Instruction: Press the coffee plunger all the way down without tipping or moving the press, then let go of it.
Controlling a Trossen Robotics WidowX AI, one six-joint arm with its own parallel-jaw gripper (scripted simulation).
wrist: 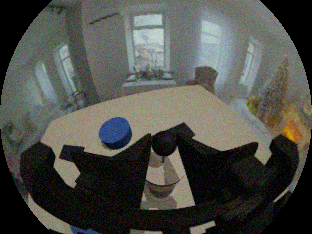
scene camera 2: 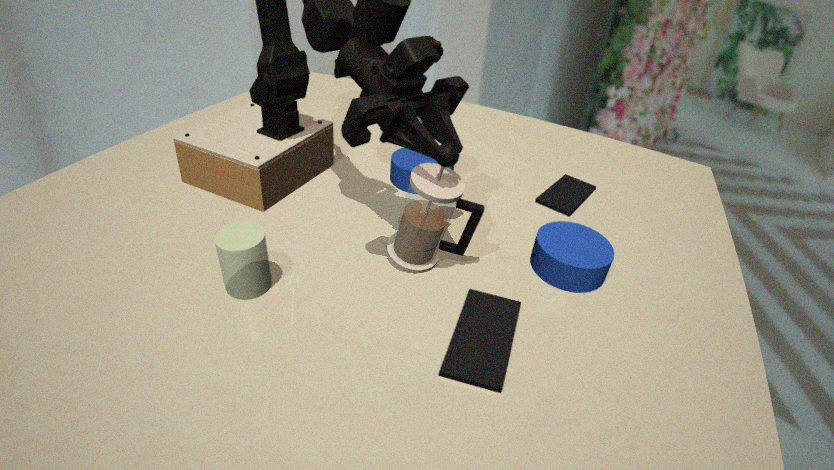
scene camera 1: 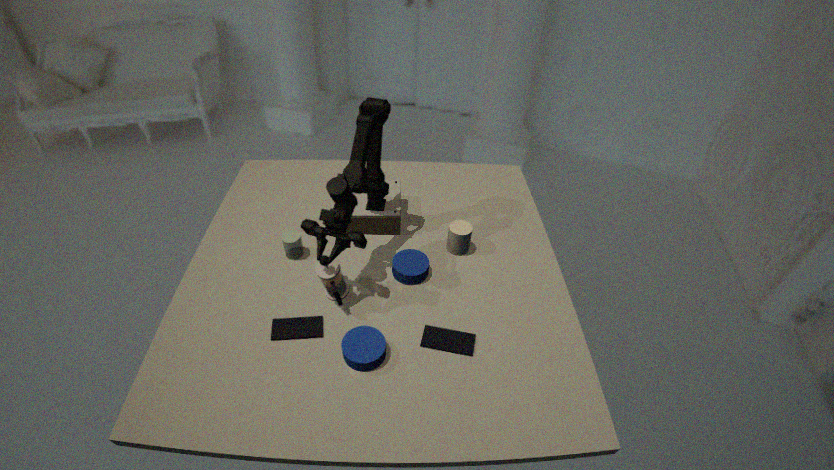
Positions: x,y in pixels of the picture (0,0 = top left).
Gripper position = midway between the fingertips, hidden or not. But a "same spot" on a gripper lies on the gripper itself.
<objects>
my gripper: wrist; scene camera 2 452,154; scene camera 1
coffee press: wrist; scene camera 2; scene camera 1 336,287
same spot on coffee press: (wrist: pixel 165 170) = (scene camera 2: pixel 429 174)
same spot on my gripper: (scene camera 1: pixel 342 242) = (wrist: pixel 95 176)
</objects>
